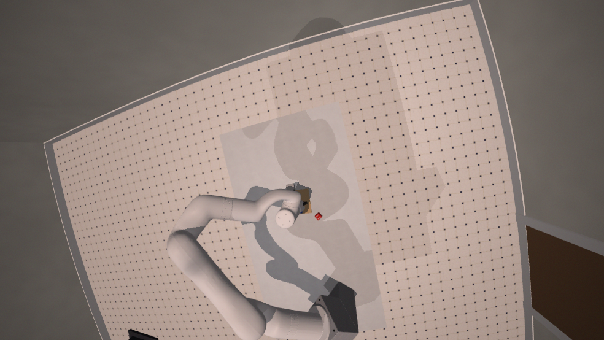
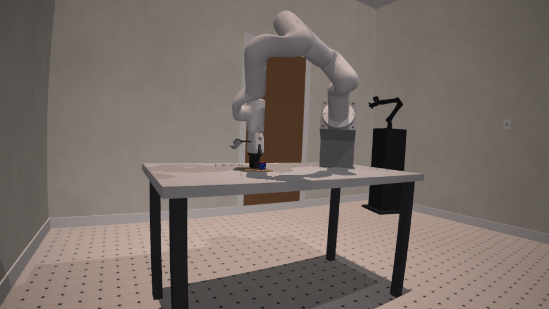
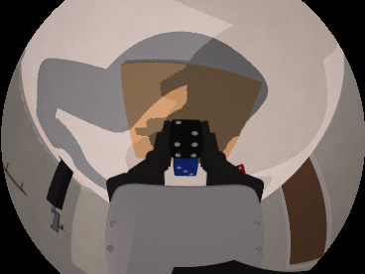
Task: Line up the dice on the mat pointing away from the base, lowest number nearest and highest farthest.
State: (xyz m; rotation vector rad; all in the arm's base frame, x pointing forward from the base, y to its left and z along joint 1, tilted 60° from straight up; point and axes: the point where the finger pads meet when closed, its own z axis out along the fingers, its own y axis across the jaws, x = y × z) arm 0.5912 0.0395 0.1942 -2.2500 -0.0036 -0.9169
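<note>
Now: the black die 1 cm below my hand. From my hand the other things lie so: blue die 4 cm behind, 1 cm to the right, 1 cm below; tan mat 3 cm below; red die 7 cm behind, 12 cm to the right, 2 cm below.
</note>
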